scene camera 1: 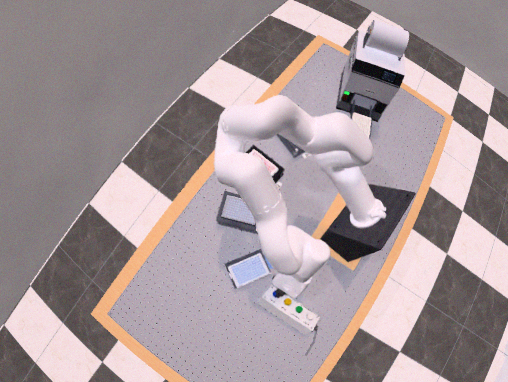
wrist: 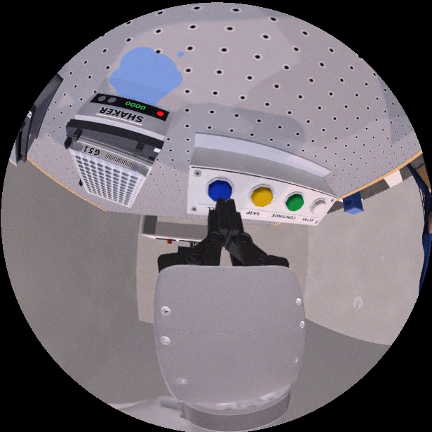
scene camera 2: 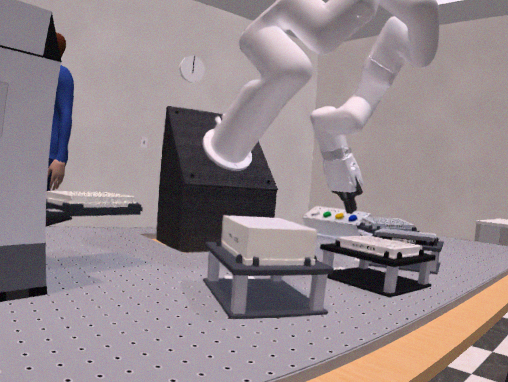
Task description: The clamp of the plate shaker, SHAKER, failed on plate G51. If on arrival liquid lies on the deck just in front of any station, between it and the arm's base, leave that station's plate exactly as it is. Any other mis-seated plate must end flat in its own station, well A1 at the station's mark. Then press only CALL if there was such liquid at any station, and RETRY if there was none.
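Frame: origin at the arm's base, x back, y right, z up, level; centimetres.
Seen in the pictures: gripper, fingertip midpoint: (scene camera 1: 278, 294) (scene camera 2: 352, 211); arm's base, link origin: (scene camera 1: 367, 213) (scene camera 2: 226, 150).
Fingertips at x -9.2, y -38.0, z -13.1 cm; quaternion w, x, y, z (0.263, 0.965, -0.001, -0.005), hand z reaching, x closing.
Observation:
Pixels of each thing's top centre, then the offset from my fingertips to it. "spot": a spot on its surface instead.
- blue CALL button, surface spot: (scene camera 2: 353, 218) spot: dx -1.0, dy +0.3, dz -1.9 cm
- white RETRY button, top centre: (scene camera 2: 315, 209) (scene camera 1: 310, 316) dx +14.6, dy -0.3, dz -1.0 cm
- button box, top centre: (scene camera 2: 338, 209) (scene camera 1: 290, 311) dx +7.1, dy -2.5, dz -0.1 cm
- Plate G51, top centre: (scene camera 2: 387, 219) (scene camera 1: 248, 270) dx -13.4, dy +1.2, dz -0.7 cm
- blue puddle, surface spot: (scene camera 1: 267, 264) spot: dx -9.3, dy +7.0, dz -3.0 cm
- grey station with a plate, surface spot: (scene camera 1: 237, 209) spot: dx -30.0, dy +16.9, dz -1.6 cm
- black station with a pinkish plate, surface spot: (scene camera 1: 265, 162) spot: dx -32.6, dy +38.6, dz -1.8 cm
- cream block, top centre: (scene camera 2: 266, 222) dx -31.0, dy +58.7, dz +1.6 cm
- tall instrument, top centre: (scene camera 1: 392, 30) dx -17.4, dy +100.3, dz +37.1 cm
My gripper (scene camera 1: 280, 294) (scene camera 2: 350, 209) (wrist: 222, 208) is shut and empty, its tips at the blue CALL button (scene camera 1: 275, 294) (scene camera 2: 353, 218) (wrist: 220, 189) and over part of its label. Whether they touch or press it I cannot tell. The white RETRY button (scene camera 1: 309, 316) (scene camera 2: 315, 213) (wrist: 318, 205) is at the far end of the button box (scene camera 1: 286, 314) (wrist: 260, 165). Plate G51 (scene camera 1: 249, 270) (wrist: 110, 177) is on the SHAKER (wrist: 132, 107), whose panel shows a red light; its exact seating is unclear. A blue puddle (scene camera 1: 268, 263) (wrist: 146, 75) lies on the deck directly in front of SHAKER.
A grey station with a plate (scene camera 1: 237, 209) and a black station with a pinkish plate (scene camera 1: 265, 162) stand beyond SHAKER. A cream block (scene camera 2: 270, 240) sits on a raised stand. The tall instrument (scene camera 1: 375, 80) holds a plate (scene camera 1: 362, 124) (scene camera 2: 92, 198). The arm's black pedestal (scene camera 1: 395, 210) (scene camera 2: 220, 205) stands behind.

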